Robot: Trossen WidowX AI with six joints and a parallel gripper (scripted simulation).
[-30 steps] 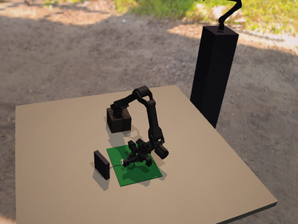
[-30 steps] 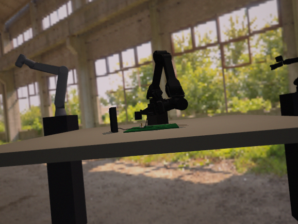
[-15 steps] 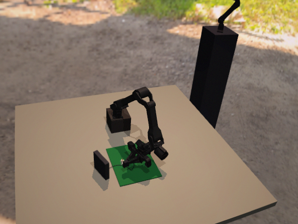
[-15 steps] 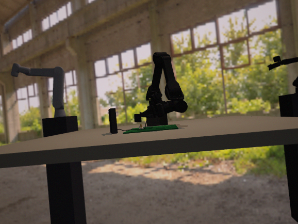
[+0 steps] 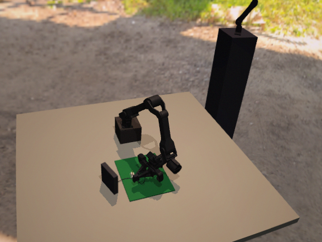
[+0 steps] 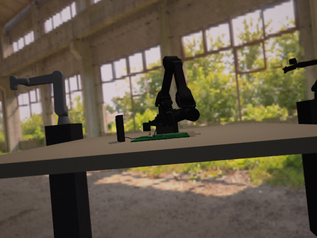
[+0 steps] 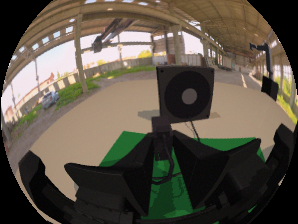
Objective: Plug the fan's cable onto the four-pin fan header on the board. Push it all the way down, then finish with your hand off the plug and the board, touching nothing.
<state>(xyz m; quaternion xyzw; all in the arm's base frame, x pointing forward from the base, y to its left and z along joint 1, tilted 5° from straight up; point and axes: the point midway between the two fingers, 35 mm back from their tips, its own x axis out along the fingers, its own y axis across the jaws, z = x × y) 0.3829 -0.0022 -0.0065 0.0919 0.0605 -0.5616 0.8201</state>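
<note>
The pale header key is 7 cm behind my gripper tip, 5 cm below it and 1 cm to the right of it. From my gripper tip the other things lie so: pale fan header: 7 cm below, 7 cm behind, 1 cm to the right; black plug: 1 cm to the right, 1 cm below; green board: 8 cm below, 6 cm behind, 5 cm to the left.
</note>
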